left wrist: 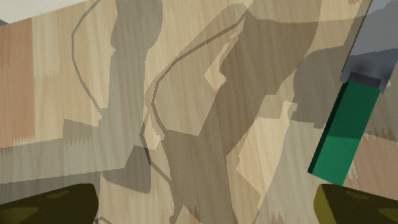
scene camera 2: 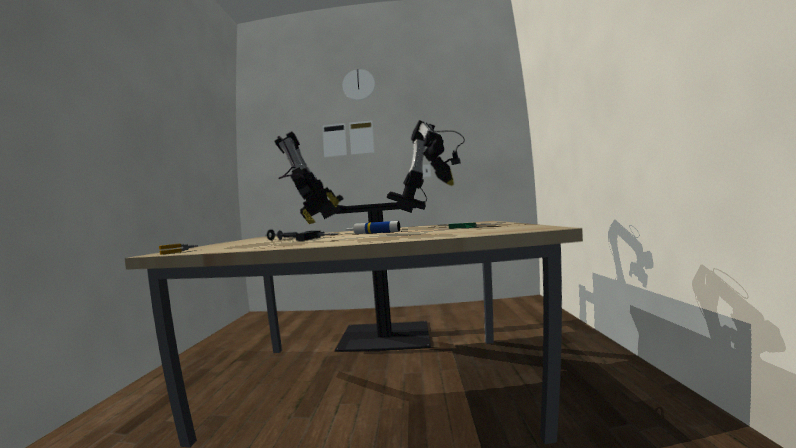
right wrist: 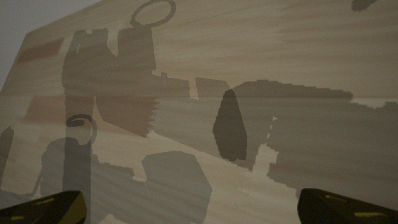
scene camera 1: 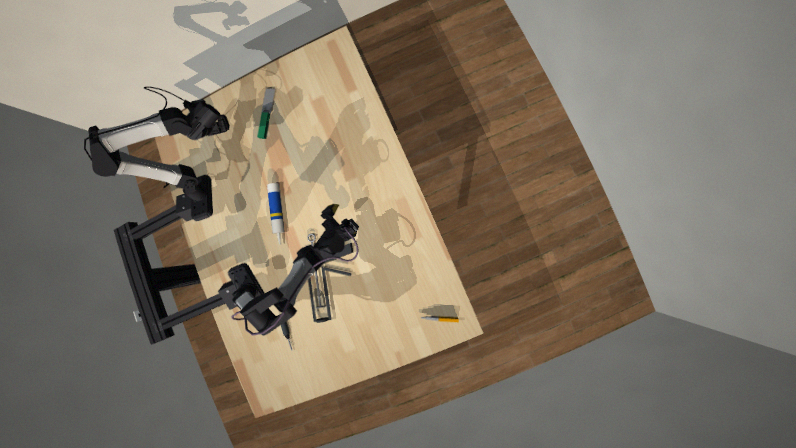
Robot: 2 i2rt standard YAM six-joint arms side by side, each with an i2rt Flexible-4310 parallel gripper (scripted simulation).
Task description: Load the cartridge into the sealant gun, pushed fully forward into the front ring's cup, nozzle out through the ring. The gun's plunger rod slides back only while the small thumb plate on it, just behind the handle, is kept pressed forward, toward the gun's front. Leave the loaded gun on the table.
Scene:
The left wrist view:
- left gripper: 205, 193
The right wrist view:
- right gripper: 192, 199

